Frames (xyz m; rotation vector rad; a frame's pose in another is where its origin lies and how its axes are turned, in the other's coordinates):
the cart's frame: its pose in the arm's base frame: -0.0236 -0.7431 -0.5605 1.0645 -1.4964 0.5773
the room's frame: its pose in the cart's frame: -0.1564 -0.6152 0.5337 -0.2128 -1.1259 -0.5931
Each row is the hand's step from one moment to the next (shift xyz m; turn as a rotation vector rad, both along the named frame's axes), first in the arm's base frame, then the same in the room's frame.
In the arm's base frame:
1: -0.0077 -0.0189 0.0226 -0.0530 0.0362 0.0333
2: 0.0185 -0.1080 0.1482 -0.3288 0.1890 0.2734
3: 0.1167 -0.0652 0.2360 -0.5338 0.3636 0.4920
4: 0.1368 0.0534 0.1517 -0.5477 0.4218 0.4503
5: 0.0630 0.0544 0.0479 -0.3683 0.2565 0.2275
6: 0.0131 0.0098 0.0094 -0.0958 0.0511 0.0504
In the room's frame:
1: 0.0201 0.0185 -0.0136 -0.0279 0.0655 0.0127
2: 0.1060 0.0716 -0.1327 -0.1372 0.4462 0.0256
3: 0.0507 0.0615 -0.2593 -0.2783 0.7627 0.0103
4: -0.0705 0.0045 -0.1990 -0.3344 0.7522 0.0557
5: -0.0622 -0.0090 -0.0726 -0.1989 0.4530 0.0917
6: -0.0115 -0.0024 -0.0148 -0.0364 0.1103 0.0291

